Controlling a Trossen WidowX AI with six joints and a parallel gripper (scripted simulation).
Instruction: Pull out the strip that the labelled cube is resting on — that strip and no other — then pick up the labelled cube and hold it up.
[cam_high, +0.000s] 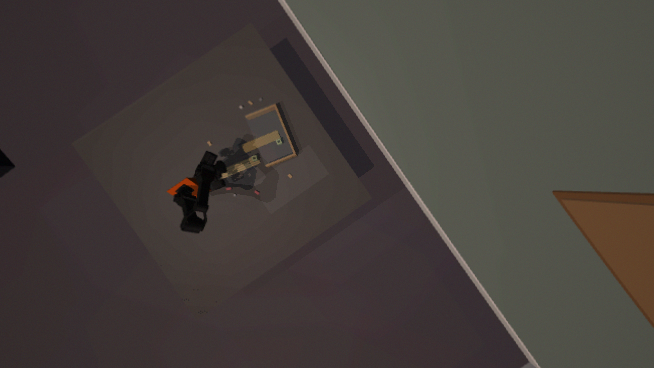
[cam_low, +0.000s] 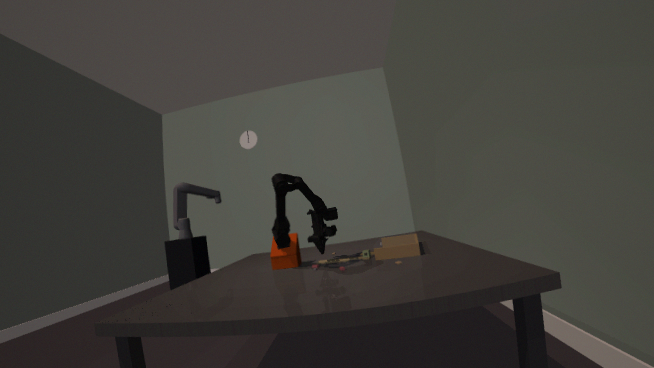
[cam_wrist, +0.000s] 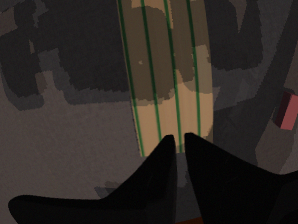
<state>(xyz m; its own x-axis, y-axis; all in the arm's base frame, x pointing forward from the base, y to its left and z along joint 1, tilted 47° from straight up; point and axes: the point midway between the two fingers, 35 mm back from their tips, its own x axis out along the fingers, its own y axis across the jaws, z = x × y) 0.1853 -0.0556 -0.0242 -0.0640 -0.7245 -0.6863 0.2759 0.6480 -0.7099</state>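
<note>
The striped strip lies 10 cm ahead of my gripper tip, 4 cm below it and 3 cm to the right of it.
</note>
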